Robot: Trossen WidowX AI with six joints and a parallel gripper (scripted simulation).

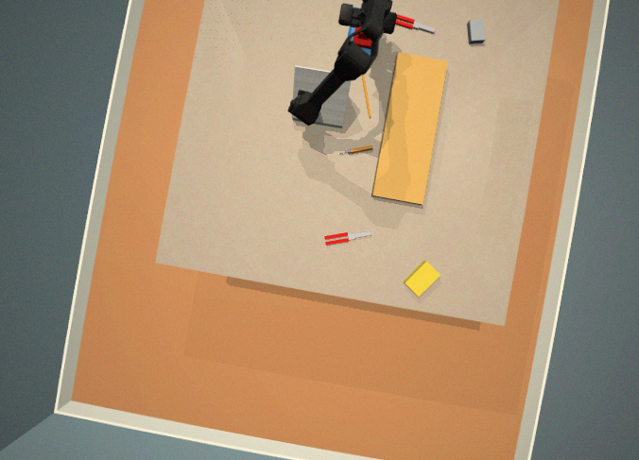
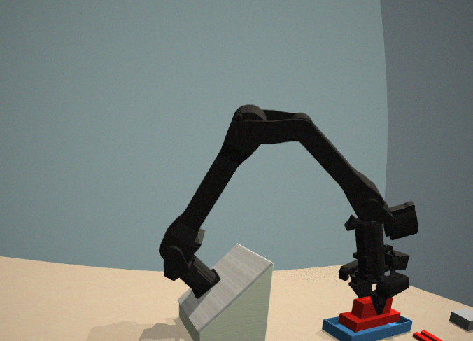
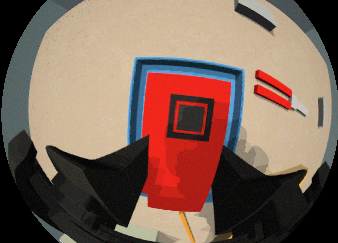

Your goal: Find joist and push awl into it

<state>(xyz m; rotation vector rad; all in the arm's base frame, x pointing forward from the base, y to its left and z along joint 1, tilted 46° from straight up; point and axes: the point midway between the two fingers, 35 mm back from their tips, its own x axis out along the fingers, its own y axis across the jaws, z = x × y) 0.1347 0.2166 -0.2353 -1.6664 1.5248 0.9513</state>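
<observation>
Now: gripper tip 30 mm above the blue tray and 10 mm to the left of it. Also, from my gripper tip: red stud finder 20 mm above, 10 mm to the left; then awl 440 mm to the right, 60 mm ahead, 40 mm below; then thin orange stick 220 mm to the right, 60 mm ahead, 40 mm below.
</observation>
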